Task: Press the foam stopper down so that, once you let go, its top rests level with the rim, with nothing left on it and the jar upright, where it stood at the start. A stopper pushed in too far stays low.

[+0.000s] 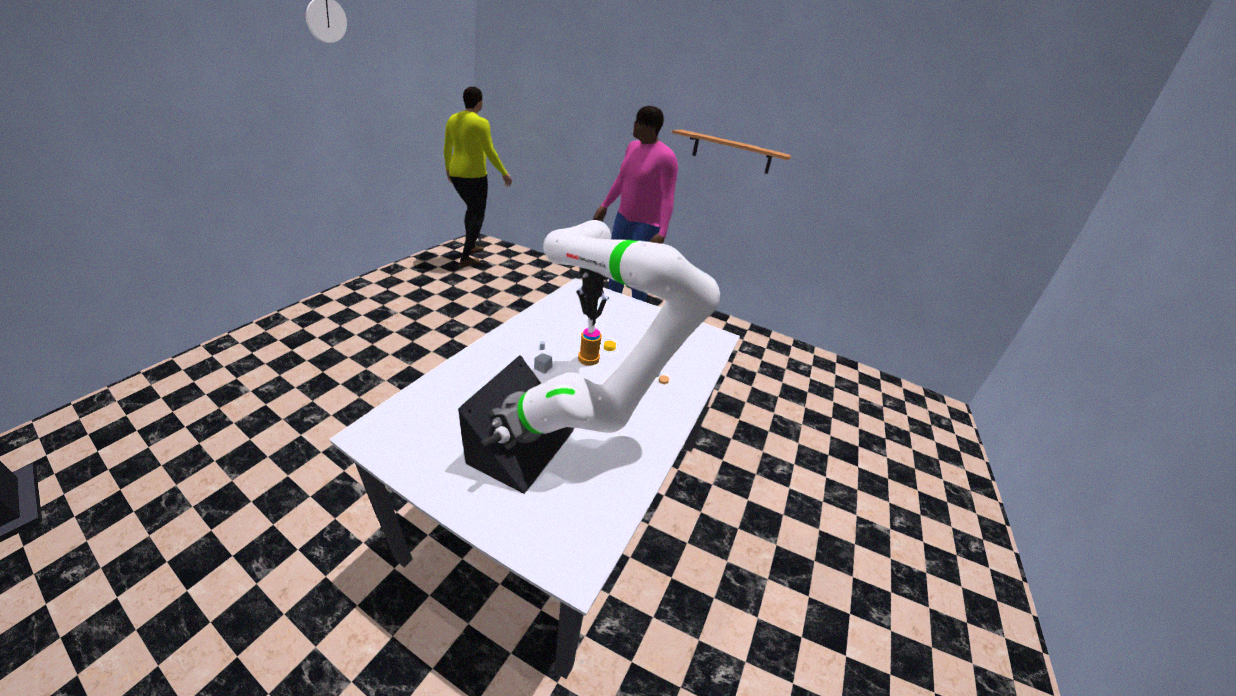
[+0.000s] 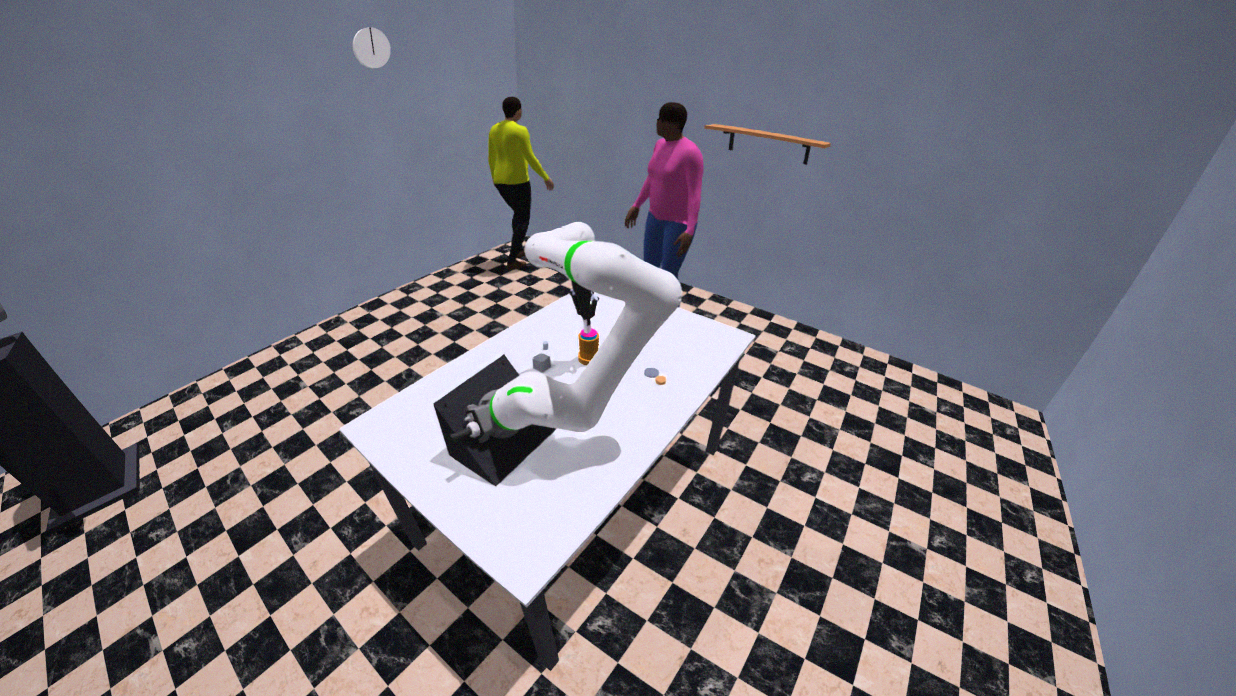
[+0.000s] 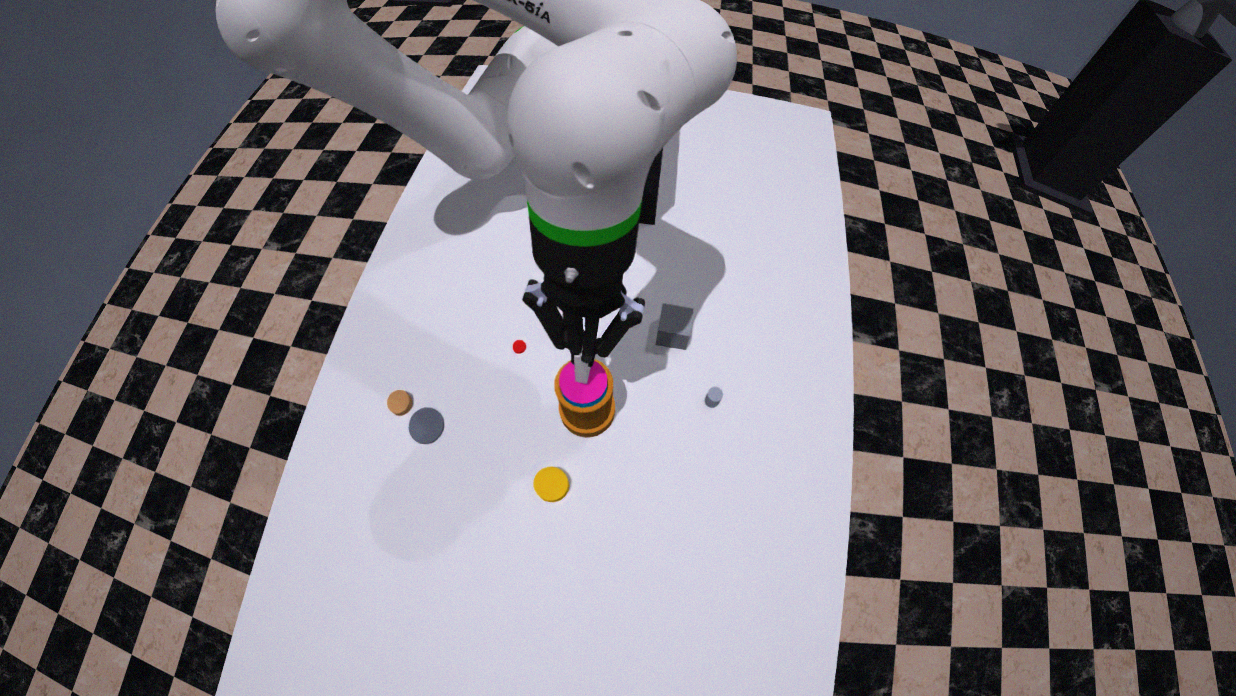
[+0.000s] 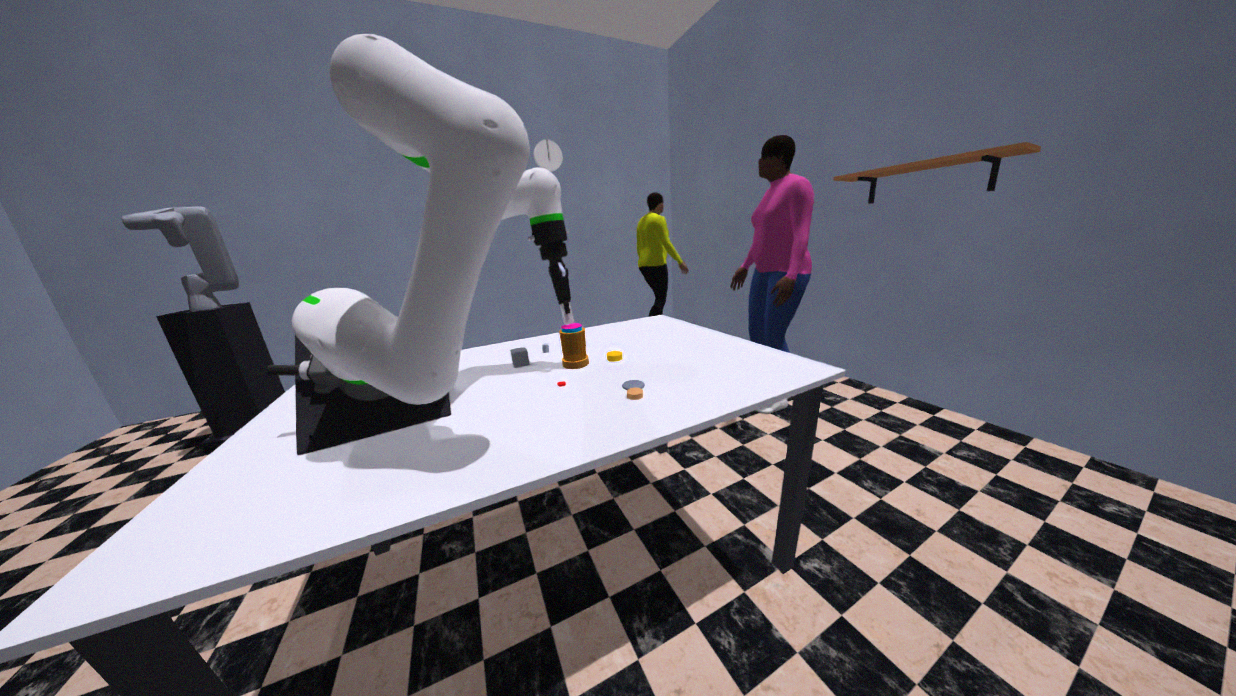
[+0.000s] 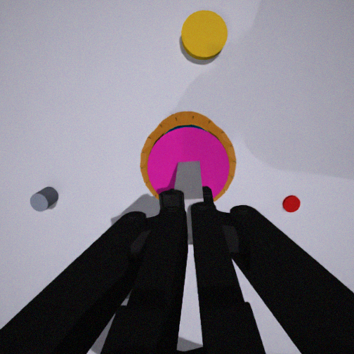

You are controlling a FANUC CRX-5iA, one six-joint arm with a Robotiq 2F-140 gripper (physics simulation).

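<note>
An orange jar (image 1: pixel 589 349) (image 2: pixel 588 348) (image 3: pixel 587 416) (image 4: pixel 574 349) (image 5: pixel 188 119) stands upright on the white table. The foam stopper (image 3: pixel 574 385) (image 4: pixel 571 326) (image 5: pixel 165 155) has a magenta top and sits in the jar's mouth. A blue band of its side shows between the magenta top and the rim, so the top stands a little above the rim. My gripper (image 3: pixel 582 371) (image 4: pixel 568 321) (image 5: pixel 189 178) is shut and empty, pointing down, with its grey fingertips over the magenta top. They look at or very near its surface; contact cannot be told for sure.
On the table are a yellow disc (image 3: pixel 550 484) (image 5: pixel 204 34), a red disc (image 3: pixel 518 346) (image 5: pixel 291 203), a grey block (image 3: pixel 674 325), a small grey cylinder (image 3: pixel 713 396) (image 5: pixel 44 199), an orange disc (image 3: pixel 398 402) and a dark grey disc (image 3: pixel 426 425). Two people stand beyond the table.
</note>
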